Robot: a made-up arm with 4 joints.
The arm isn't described. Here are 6 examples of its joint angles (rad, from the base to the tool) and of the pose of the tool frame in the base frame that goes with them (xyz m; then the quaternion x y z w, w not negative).
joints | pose
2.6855 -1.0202 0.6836 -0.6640 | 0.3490 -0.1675 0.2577 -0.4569 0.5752 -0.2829 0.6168
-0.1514 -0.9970 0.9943 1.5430 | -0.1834 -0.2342 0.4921 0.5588 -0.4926 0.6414 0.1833
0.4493 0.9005 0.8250 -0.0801 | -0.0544 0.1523 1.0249 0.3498 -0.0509 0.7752 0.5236
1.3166 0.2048 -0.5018 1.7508 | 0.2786 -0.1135 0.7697 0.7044 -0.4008 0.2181 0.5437
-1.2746 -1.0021 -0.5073 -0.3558 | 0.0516 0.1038 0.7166 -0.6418 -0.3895 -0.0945 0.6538
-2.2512 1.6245 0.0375 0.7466 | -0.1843 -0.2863 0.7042 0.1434 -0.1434 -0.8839 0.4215
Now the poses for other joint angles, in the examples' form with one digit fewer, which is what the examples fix.
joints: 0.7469 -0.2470 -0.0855 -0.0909
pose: -0.107 -0.005 0.772 0.074 -0.513 0.722 0.458
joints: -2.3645 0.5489 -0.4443 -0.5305
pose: -0.009 -0.221 0.656 -0.050 0.218 -0.631 0.743
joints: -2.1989 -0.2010 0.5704 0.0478
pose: 0.296 0.248 0.751 -0.413 -0.278 -0.126 0.858
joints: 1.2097 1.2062 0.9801 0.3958
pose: 0.009 0.200 1.039 0.504 0.247 0.730 0.391
